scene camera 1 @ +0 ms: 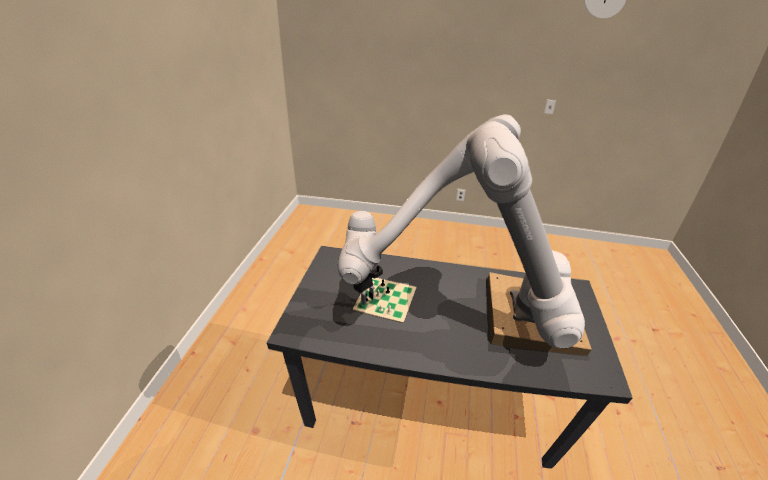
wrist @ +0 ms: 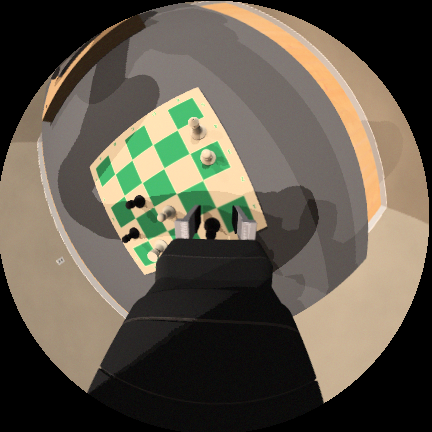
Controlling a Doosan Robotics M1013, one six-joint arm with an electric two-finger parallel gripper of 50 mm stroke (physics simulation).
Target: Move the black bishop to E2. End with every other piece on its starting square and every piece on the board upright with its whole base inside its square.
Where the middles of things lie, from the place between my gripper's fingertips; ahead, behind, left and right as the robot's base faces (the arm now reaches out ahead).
I see my gripper 7 cm past the chessboard (scene camera 1: pixel 400 296), 5 cm to the left of it and 1 cm above it.
